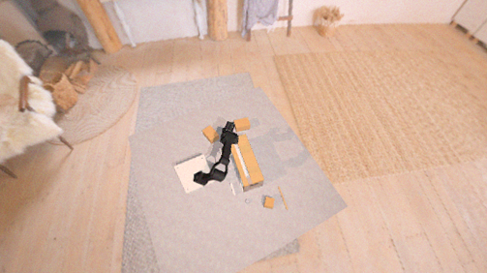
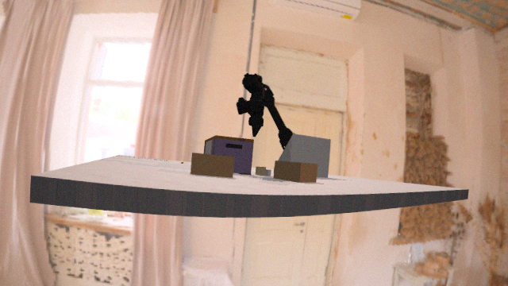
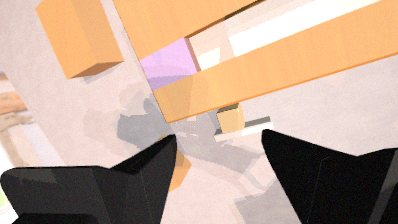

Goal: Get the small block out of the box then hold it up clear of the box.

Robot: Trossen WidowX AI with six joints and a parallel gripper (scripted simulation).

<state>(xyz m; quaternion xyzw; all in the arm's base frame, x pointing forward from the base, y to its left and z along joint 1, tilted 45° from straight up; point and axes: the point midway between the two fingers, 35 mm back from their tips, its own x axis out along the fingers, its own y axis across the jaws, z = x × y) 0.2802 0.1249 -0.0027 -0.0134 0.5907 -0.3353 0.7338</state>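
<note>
The yellow block lies 14 cm below my gripper tip, 3 cm to the left of it and 3 cm behind it. From my gripper tip the other things lie so: thin orange stick: 50 cm to the right, 17 cm ahead, 15 cm below.
</note>
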